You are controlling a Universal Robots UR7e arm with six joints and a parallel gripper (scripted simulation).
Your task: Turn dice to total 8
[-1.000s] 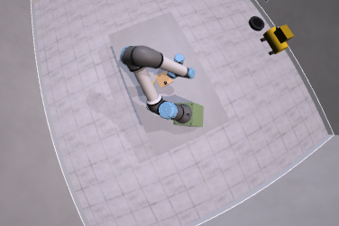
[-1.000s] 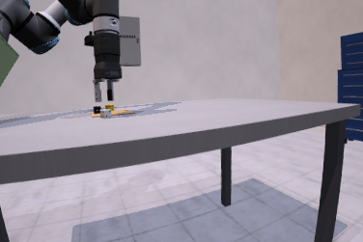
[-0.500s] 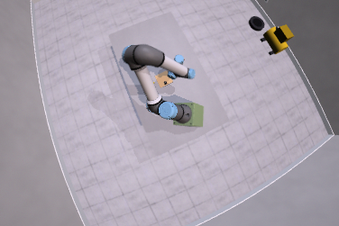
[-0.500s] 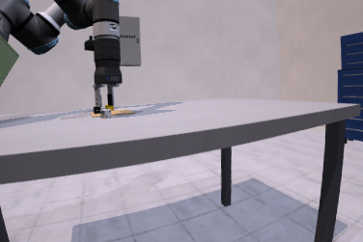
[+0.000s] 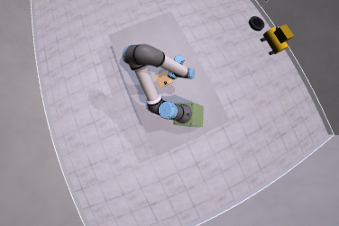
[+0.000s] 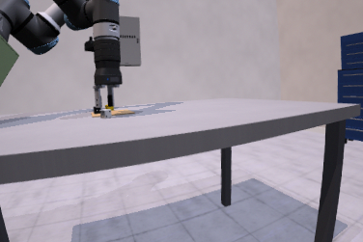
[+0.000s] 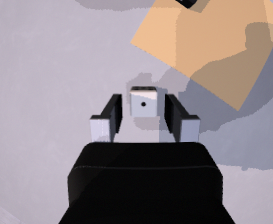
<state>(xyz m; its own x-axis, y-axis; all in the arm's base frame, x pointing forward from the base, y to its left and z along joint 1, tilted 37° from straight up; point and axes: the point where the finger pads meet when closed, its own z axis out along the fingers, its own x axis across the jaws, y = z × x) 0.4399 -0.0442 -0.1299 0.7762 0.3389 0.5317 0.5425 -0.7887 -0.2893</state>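
My gripper is now 40 mm above the white die. Also, from my hand: mat 20 mm ahead, 110 mm to the left, 50 mm below; then yellow die 20 mm ahead, 230 mm to the left, 40 mm below.
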